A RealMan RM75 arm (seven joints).
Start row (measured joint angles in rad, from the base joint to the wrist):
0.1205, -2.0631, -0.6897, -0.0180, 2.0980, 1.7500, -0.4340
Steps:
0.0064, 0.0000, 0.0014, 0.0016, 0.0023, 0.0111, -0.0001
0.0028, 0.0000, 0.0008, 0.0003, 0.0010, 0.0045, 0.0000
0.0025, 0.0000, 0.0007, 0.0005, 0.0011, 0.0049, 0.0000
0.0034, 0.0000, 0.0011, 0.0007, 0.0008, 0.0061, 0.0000
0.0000, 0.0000, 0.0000, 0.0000, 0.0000, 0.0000, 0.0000
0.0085, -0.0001, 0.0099, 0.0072, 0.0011, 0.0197, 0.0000
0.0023, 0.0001, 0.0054, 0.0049, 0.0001, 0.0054, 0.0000
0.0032, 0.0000, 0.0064, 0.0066, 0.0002, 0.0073, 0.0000
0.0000, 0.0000, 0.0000, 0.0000, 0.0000, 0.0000, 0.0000
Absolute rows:
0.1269, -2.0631, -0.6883, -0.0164, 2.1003, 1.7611, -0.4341
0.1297, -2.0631, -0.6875, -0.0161, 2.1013, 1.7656, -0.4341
0.1322, -2.0631, -0.6868, -0.0156, 2.1024, 1.7705, -0.4341
0.1356, -2.0631, -0.6857, -0.0149, 2.1032, 1.7766, -0.4341
0.1356, -2.0631, -0.6857, -0.0149, 2.1032, 1.7766, -0.4341
0.1441, -2.0632, -0.6758, -0.0077, 2.1043, 1.7963, -0.4341
0.1464, -2.0631, -0.6704, -0.0028, 2.1044, 1.8017, -0.4341
0.1496, -2.0631, -0.6640, 0.0038, 2.1046, 1.8090, -0.4341
0.1496, -2.0631, -0.6640, 0.0038, 2.1046, 1.8090, -0.4341

